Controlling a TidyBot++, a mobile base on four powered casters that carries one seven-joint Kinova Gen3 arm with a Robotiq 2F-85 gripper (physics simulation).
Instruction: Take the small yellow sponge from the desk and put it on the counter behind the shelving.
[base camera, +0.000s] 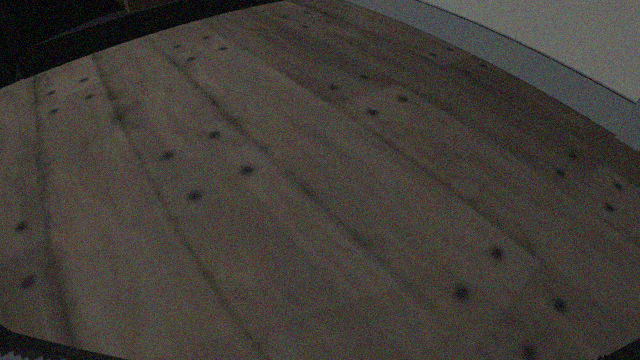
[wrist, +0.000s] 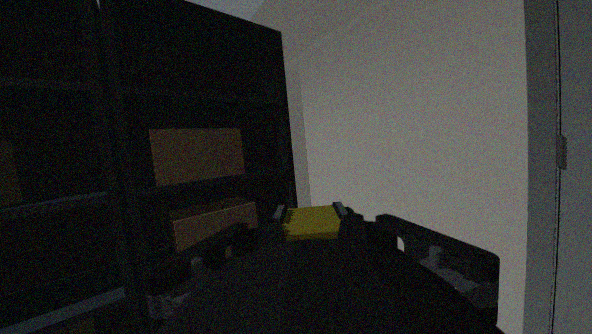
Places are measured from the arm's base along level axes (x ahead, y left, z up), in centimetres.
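Where they show: gripper, between the fingertips: (wrist: 310, 214).
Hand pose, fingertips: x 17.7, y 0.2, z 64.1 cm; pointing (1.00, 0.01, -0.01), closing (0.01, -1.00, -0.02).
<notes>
After its pixels a point has its place.
The small yellow sponge (wrist: 312, 222) @[x 13.8, y 0.1, z 64.9 cm] is held between the two fingertips of my gripper (wrist: 310, 214) @[x 17.7, y 0.2, z 64.1 cm] in the wrist view, low and near the middle. My gripper is shut on it, with one grey fingertip pad at each side. The dark shelving (wrist: 285, 115) @[x 135.8, y 12.9, z 94.6 cm] stands beyond the gripper, on the left of the wrist view. The counter behind the shelving does not show in either view. The gripper does not show in the base camera view.
Cardboard boxes (wrist: 197, 156) @[x 100.0, y 57.7, z 72.0 cm] sit on the shelves. A pale wall (wrist: 415, 115) @[x 91.4, y -48.8, z 80.6 cm] (base camera: 560, 35) @[x 83.0, y -56.0, z -25.1 cm] stands right of the shelving, with a grey door (wrist: 575, 225) @[x 57.4, y -75.5, z 41.1 cm] at the far right. The wooden floor (base camera: 320, 225) @[x 37.1, y -1.1, z -39.7 cm] meets the dark shelving base (base camera: 100, 35) @[x 93.8, y 61.8, z -35.3 cm] at the upper left and a baseboard (base camera: 480, 55) @[x 96.0, y -43.1, z -39.0 cm] at the right.
</notes>
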